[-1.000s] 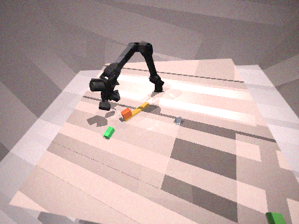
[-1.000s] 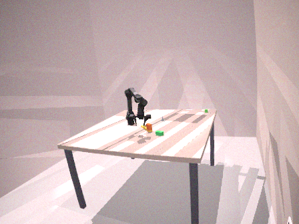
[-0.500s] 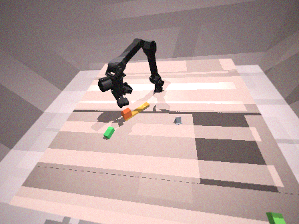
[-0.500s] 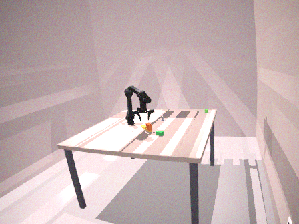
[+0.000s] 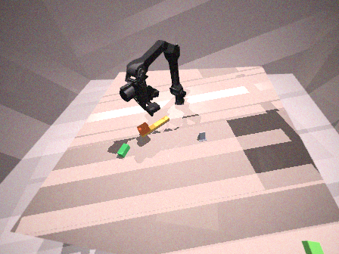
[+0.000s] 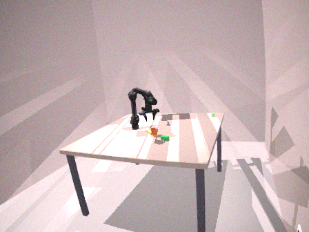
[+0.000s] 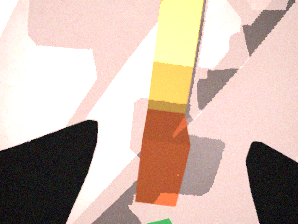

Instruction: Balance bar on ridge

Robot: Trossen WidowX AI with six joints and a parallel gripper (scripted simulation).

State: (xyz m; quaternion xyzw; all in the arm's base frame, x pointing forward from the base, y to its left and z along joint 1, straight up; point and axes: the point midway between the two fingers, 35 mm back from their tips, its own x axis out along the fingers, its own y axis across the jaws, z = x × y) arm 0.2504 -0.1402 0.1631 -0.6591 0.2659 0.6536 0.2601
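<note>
Now: the grey piece 6 cm ahead of my gripper tip, 30 cm to the left of it and 13 cm below it.
</note>
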